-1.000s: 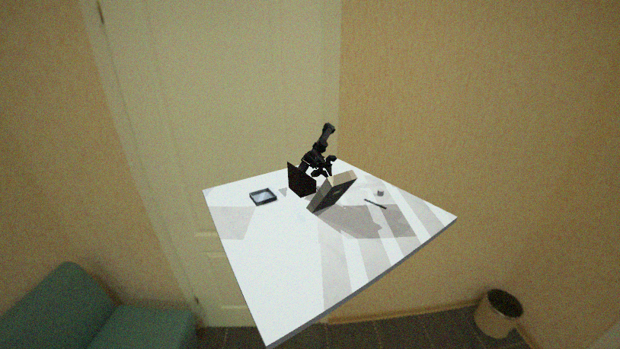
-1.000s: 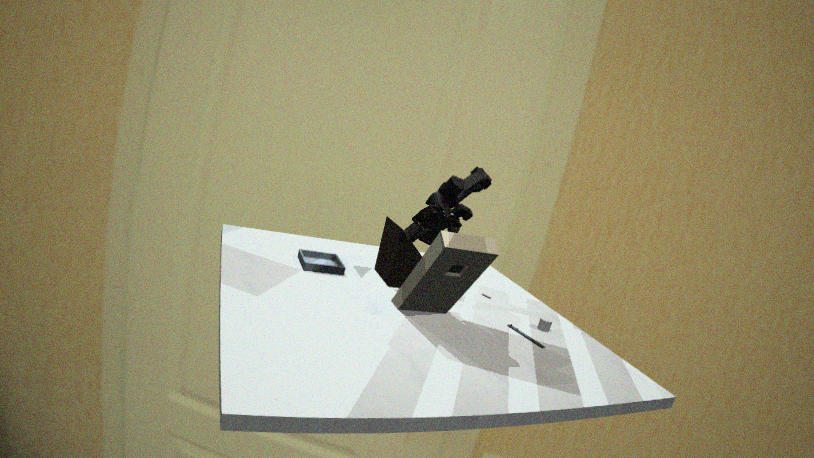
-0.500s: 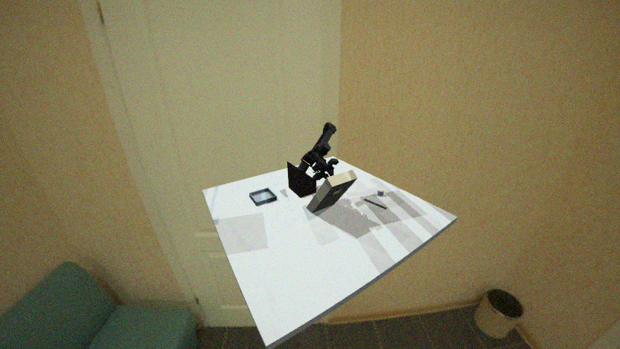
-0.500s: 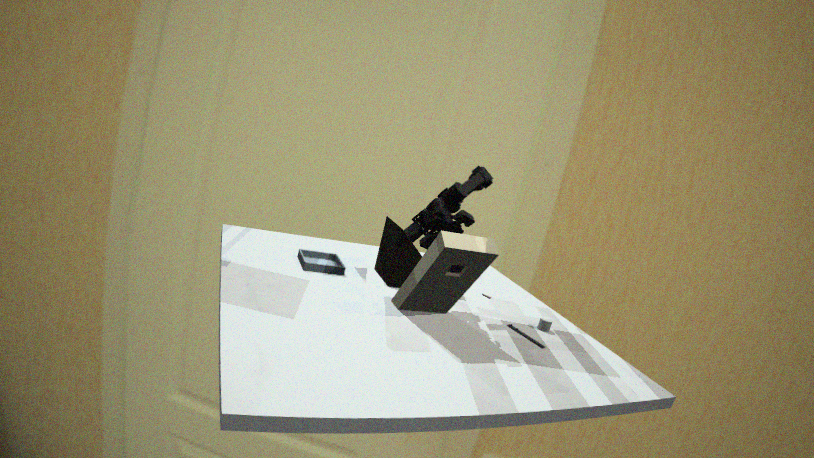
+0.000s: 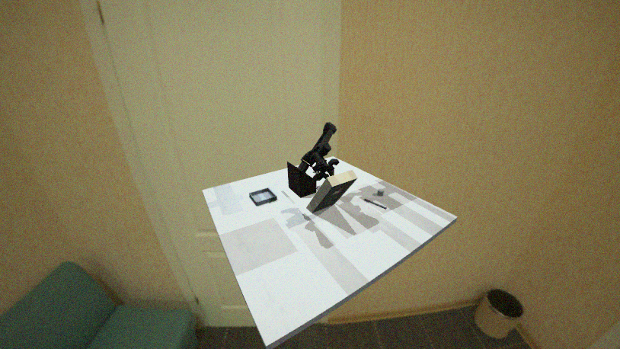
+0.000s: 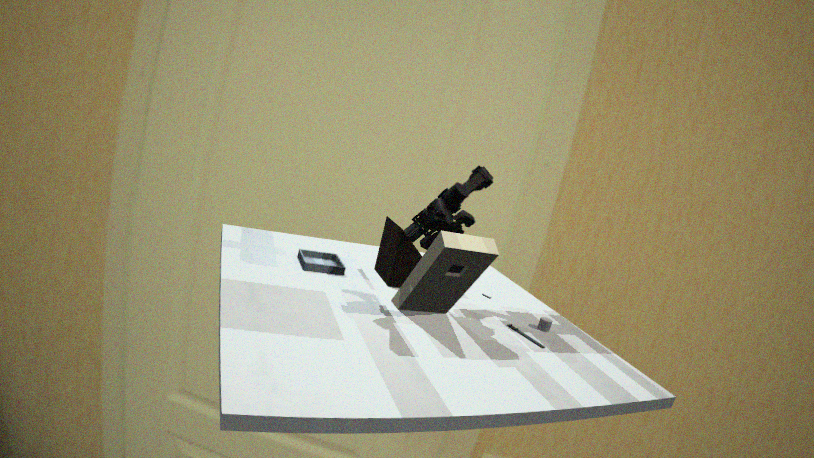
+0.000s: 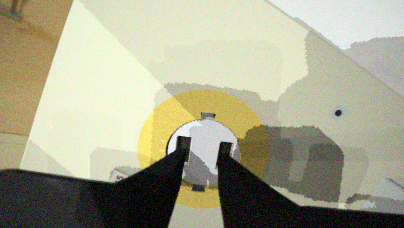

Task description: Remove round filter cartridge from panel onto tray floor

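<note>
The filter cartridge is 20 mm ahead of my gripper tip and 10 mm below it. From my gripper tip the other things lie so: wedge block 90 mm below, 30 mm behind; then dark tray 430 mm behind, 280 mm to the right, 220 mm below.
</note>
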